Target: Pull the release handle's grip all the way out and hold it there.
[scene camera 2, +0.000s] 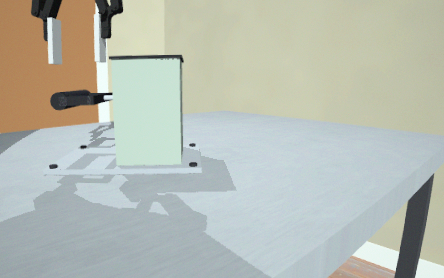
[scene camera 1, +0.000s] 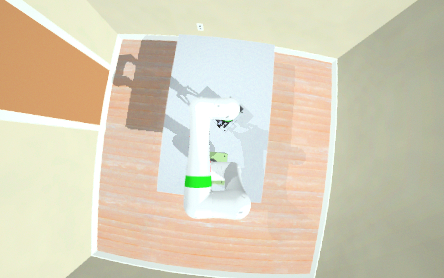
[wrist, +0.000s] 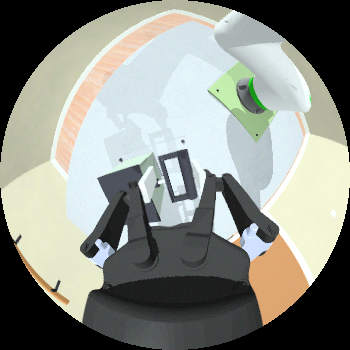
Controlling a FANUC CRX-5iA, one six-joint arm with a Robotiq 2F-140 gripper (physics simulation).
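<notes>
The release handle's dark grip (scene camera 2: 70,99) (wrist: 188,170) is a rectangular loop. It sticks out sideways from a pale green box (scene camera 2: 147,110) (wrist: 135,165) with a dark top, joined by a short light rod. My gripper (scene camera 2: 77,61) (wrist: 172,170) is partly open with nothing between its light finger pads. It points down, and its fingertips are above the level of the grip and apart from it. In the wrist view one pad overlaps the box's edge and the other overlaps the grip's outer bar. In scene camera 1 the arm hides most of the box.
The box stands on a flat bolted plate (scene camera 2: 175,170) on the grey table (scene camera 1: 225,65) (scene camera 2: 300,165). The white arm (scene camera 1: 200,145) (wrist: 280,75) rises from a green mounting plate (scene camera 1: 218,156) (wrist: 227,85). A wall lies beyond the table's far edge.
</notes>
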